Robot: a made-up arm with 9 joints. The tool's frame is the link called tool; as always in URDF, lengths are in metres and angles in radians. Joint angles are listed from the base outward.
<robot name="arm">
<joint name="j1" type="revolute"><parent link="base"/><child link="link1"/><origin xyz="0.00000 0.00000 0.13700"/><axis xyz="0 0 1"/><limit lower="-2.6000" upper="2.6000"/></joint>
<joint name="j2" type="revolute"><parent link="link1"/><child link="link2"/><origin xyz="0.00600 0.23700 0.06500"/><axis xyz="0 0 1"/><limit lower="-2.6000" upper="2.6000"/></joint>
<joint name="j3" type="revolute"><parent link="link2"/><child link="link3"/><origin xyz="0.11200 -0.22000 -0.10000"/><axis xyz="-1 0 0"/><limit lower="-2.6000" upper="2.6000"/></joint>
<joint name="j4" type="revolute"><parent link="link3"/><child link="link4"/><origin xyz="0.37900 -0.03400 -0.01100"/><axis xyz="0 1 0"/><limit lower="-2.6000" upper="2.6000"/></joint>
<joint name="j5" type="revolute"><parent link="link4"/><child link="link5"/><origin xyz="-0.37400 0.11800 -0.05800"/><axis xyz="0 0 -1"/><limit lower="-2.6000" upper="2.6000"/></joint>
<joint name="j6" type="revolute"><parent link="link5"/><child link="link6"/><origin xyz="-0.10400 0.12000 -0.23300"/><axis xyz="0 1 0"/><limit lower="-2.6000" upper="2.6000"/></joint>
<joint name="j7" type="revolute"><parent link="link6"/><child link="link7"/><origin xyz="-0.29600 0.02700 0.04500"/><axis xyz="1 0 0"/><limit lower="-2.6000" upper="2.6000"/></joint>
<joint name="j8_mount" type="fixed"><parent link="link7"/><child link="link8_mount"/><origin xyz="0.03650 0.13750 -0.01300"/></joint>
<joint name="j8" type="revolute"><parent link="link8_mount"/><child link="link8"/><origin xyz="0.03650 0.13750 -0.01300"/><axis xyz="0 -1 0"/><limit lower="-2.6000" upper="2.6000"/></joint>
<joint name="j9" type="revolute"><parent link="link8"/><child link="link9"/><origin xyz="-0.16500 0.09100 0.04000"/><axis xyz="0 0 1"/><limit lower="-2.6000" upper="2.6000"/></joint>
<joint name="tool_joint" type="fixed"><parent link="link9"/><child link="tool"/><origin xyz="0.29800 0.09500 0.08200"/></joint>
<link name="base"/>
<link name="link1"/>
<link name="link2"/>
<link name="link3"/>
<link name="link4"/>
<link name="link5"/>
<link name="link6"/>
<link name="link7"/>
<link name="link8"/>
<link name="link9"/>
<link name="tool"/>
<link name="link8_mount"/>
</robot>
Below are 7 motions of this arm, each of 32 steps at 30 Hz.
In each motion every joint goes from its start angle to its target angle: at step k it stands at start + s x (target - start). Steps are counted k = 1, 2, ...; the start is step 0. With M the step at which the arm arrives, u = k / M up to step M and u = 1 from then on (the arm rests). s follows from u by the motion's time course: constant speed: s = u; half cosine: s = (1 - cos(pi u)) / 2; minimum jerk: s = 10 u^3 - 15 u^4 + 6 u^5.
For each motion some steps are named. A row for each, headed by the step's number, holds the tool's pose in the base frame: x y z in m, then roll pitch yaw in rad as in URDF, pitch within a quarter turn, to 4 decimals.
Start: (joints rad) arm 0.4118 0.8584 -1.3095 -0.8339 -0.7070 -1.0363 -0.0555 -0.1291 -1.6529
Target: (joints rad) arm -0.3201 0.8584 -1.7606 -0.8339 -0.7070 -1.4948 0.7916 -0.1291 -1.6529
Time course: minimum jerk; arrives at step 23
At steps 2, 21, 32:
2: -0.6419 0.7102 -0.1388 2.2796 0.7586 0.3044
21: 0.1388 1.0339 0.2508 3.1147 0.2117 -0.1321
32: 0.1445 1.0331 0.2532 3.1178 0.2086 -0.1383

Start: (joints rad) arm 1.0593 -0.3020 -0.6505 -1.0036 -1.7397 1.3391 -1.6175 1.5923 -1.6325
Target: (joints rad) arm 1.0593 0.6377 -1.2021 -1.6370 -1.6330 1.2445 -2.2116 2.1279 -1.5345
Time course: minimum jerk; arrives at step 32
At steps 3, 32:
3: 0.0719 0.2111 -0.2048 -1.1680 -0.6179 2.6791
32: -0.3731 0.6068 -0.0735 -1.3729 -0.4140 -2.7678

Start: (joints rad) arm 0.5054 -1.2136 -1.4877 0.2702 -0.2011 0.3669 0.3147 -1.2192 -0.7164
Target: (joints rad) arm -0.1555 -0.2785 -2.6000 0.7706 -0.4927 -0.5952 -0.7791 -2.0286 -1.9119
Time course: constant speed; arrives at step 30
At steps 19, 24, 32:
19: -0.4088 -0.0157 0.2199 0.5759 0.9037 0.3641
24: -0.3760 -0.0988 0.1209 0.3857 0.9613 0.1292
32: -0.3132 -0.1869 0.0022 0.1568 1.0342 -0.1176

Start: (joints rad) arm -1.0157 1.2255 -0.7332 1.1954 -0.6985 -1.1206 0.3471 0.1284 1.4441
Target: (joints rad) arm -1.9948 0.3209 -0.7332 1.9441 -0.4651 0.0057 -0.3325 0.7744 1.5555
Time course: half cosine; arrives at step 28
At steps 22, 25, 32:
22: -0.4902 -0.4598 1.4246 0.7268 -1.2043 0.3999
25: -0.5663 -0.4408 1.4248 0.7150 -1.2260 0.3586
32: -0.5947 -0.4320 1.4236 0.7093 -1.2364 0.3454

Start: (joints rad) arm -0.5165 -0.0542 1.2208 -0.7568 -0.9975 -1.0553 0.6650 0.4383 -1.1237
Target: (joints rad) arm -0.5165 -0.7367 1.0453 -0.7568 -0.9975 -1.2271 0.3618 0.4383 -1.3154
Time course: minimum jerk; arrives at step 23
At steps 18, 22, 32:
18: -0.7364 -0.4324 -0.2419 0.4571 -0.6163 -0.4700
22: -0.7614 -0.3948 -0.2580 0.4821 -0.6423 -0.5373
32: -0.7617 -0.3944 -0.2582 0.4824 -0.6426 -0.5380

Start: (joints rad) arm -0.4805 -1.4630 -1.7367 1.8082 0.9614 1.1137 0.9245 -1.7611 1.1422
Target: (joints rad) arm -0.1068 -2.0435 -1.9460 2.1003 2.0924 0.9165 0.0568 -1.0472 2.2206
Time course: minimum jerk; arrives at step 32
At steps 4, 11, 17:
4: -0.0009 -0.2664 0.1585 -1.7705 -0.3234 -0.4211
11: -0.0256 -0.2765 0.0627 -2.0242 -0.0867 -0.3745
17: -0.0939 -0.3220 -0.0459 -2.4629 0.2197 -0.4837

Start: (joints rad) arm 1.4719 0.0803 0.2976 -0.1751 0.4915 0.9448 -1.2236 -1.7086 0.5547
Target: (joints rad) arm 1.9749 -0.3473 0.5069 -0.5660 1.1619 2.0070 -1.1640 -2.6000 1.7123
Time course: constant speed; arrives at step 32
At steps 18, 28, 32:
18: -0.6351 0.0900 -0.6638 -2.5934 0.3762 -2.4196
28: -0.6401 0.2296 -0.5751 -2.5316 0.2646 -2.8829
32: -0.6228 0.2635 -0.5357 -2.4641 0.2363 -3.0121

